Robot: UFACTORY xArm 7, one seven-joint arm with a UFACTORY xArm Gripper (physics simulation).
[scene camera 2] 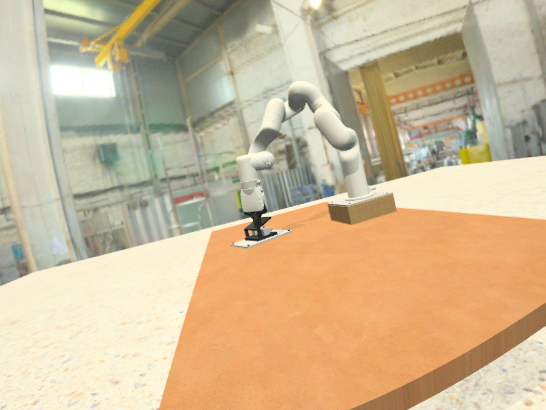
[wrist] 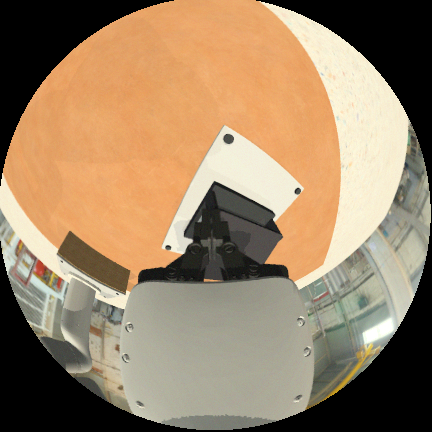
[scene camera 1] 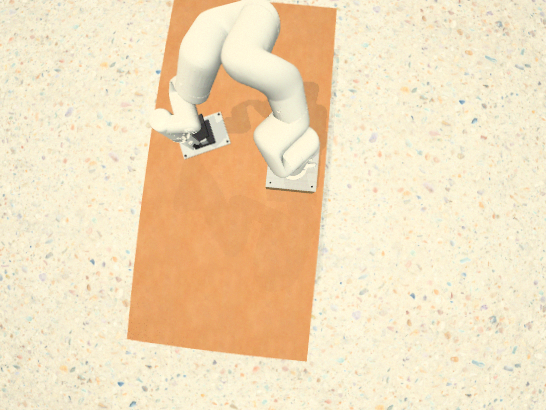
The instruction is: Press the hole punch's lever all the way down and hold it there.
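Pixels of known places: gripper, fingertip midpoint: [scene camera 2: 258, 227] [wrist: 210, 219] [scene camera 1: 194, 144]; arm's base at its link origin: [scene camera 2: 359, 197] [wrist: 83, 281].
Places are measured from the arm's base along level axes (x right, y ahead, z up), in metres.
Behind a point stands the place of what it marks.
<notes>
The black hole punch [scene camera 1: 210, 134] {x 0.178, y 0.359, z 0.007 m} [scene camera 2: 259, 237] {x 0.148, y 0.442, z -0.061 m} [wrist: 245, 204] {x 0.201, y 0.458, z -0.063 m} is on a white plate [scene camera 1: 220, 126] {x 0.249, y 0.322, z -0.075 m} [scene camera 2: 281, 233] {x 0.159, y 0.335, z -0.075 m} [wrist: 240, 162] {x 0.154, y 0.493, z -0.075 m} with dark corner dots. Its broad dark lever [scene camera 2: 265, 220] {x 0.170, y 0.390, z -0.001 m} [wrist: 260, 236] {x 0.222, y 0.451, z -0.018 m} looks slanted in scene camera 2, with a gap between its raised end and the base. My gripper [scene camera 2: 257, 226] {x 0.149, y 0.434, z -0.017 m} [wrist: 210, 219] {x 0.149, y 0.434, z -0.017 m} is shut and empty, pointing down at the punch. Its fingers overlap the lever in the wrist view; whether the tips touch it I cannot tell. In scene camera 1 the wrist hides the fingers and part of the plate.
The arm's base block [scene camera 1: 291, 184] {x -0.081, y 0.014, z 0.000 m} [scene camera 2: 367, 210] {x -0.096, y 0.047, z -0.044 m} [wrist: 93, 262] {x 0.025, y 0.108, z -0.046 m} stands on the same orange-brown table top [scene camera 1: 220, 280] {x -0.492, y 0.386, z -0.083 m} [scene camera 2: 345, 300] {x -0.578, y 0.526, z -0.083 m} [wrist: 115, 115] {x -0.014, y 0.446, z -0.083 m}, to the right of the punch in scene camera 1. The table's long left edge runs close beside the punch's plate there.
</notes>
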